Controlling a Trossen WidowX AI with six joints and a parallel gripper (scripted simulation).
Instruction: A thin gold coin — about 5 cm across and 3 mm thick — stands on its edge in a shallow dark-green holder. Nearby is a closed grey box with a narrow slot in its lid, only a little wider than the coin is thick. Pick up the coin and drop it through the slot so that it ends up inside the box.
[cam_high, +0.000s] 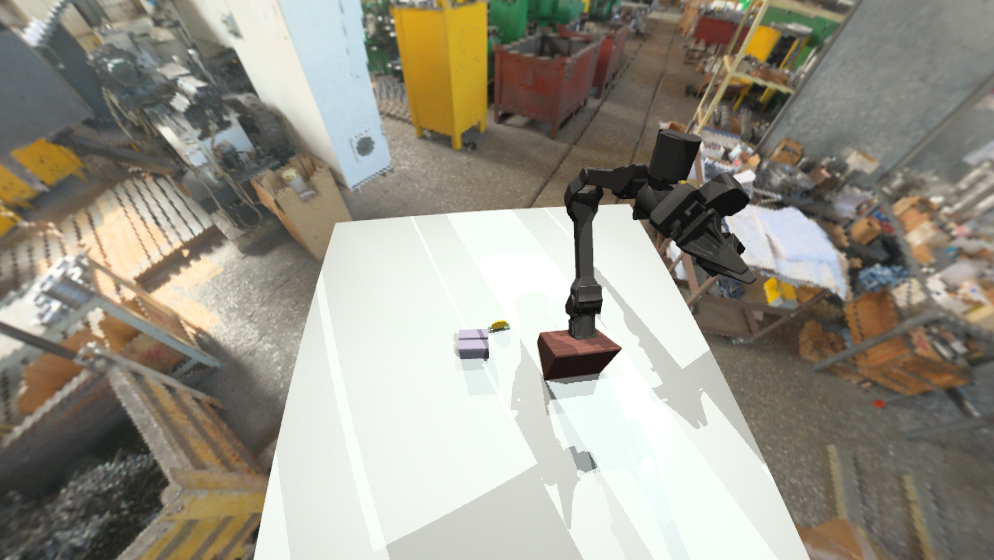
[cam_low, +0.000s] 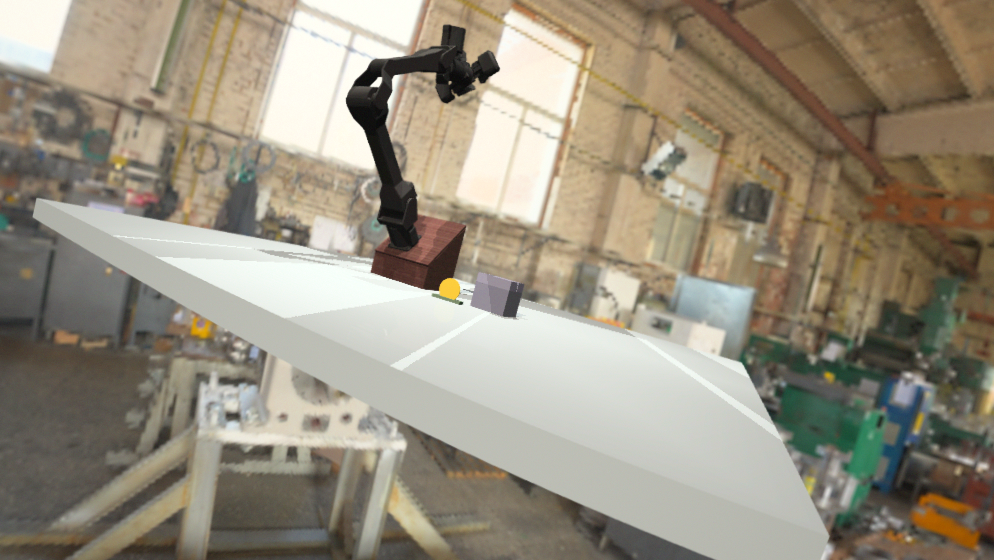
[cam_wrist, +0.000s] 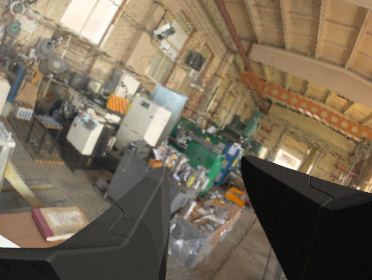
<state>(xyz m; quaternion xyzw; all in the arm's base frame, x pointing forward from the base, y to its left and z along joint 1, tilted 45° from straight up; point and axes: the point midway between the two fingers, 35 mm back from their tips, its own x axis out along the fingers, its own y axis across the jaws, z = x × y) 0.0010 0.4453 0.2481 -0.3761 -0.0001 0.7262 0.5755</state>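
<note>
My gripper tip is 240 mm short of the gold coin, 280 mm to the left of it and 570 mm above it.
</note>
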